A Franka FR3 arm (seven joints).
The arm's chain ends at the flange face. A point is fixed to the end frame.
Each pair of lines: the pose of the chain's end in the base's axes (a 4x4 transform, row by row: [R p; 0 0 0 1], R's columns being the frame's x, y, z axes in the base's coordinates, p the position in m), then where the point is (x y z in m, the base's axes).
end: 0.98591 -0.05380 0.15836 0.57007; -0.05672 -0.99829 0.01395 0.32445; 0.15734 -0.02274 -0.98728 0.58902; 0 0 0 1
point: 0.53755 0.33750 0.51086
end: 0.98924 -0.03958 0.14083 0.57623; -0.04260 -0.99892 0.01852 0.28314; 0.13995 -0.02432 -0.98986 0.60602; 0 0 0 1
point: 0.54216 0.29589 0.52847
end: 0.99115 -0.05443 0.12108 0.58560; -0.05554 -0.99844 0.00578 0.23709; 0.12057 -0.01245 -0.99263 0.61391; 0 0 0 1
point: 0.55016 0.24950 0.53692
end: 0.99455 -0.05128 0.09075 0.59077; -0.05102 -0.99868 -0.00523 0.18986; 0.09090 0.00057 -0.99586 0.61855; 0 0 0 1
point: 0.55296 0.20127 0.54254
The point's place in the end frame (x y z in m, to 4 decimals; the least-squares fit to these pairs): -0.0451 -0.0095 0.0722
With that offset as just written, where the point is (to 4 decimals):
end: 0.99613 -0.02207 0.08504 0.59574; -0.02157 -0.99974 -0.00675 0.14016; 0.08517 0.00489 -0.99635 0.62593; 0 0 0 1
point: 0.5572 0.1501 0.5501
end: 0.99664 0.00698 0.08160 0.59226; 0.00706 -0.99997 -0.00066 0.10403; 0.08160 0.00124 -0.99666 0.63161; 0 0 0 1
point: 0.5531 0.1132 0.5560
